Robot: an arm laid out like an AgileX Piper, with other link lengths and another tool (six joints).
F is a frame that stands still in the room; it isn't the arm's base.
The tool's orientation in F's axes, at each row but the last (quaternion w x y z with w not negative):
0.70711 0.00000 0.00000 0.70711
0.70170 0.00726 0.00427 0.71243
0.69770 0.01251 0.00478 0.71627
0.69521 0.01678 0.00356 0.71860
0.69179 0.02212 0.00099 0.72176
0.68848 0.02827 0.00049 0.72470
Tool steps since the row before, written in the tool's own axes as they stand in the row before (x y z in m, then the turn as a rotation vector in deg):
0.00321 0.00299 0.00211 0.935 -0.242 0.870
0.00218 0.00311 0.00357 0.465 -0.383 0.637
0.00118 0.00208 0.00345 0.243 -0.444 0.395
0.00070 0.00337 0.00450 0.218 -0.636 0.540
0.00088 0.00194 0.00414 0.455 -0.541 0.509
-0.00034 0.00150 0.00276 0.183 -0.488 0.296
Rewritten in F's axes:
-0.00299 0.00321 0.00211 0.242 0.935 0.870
-0.00308 0.00212 0.00363 0.386 0.468 0.633
-0.00202 0.00109 0.00351 0.447 0.250 0.387
-0.00326 0.00051 0.00461 0.644 0.229 0.526
-0.00184 0.00067 0.00422 0.538 0.463 0.505
-0.00136 -0.00052 0.00280 0.490 0.197 0.284

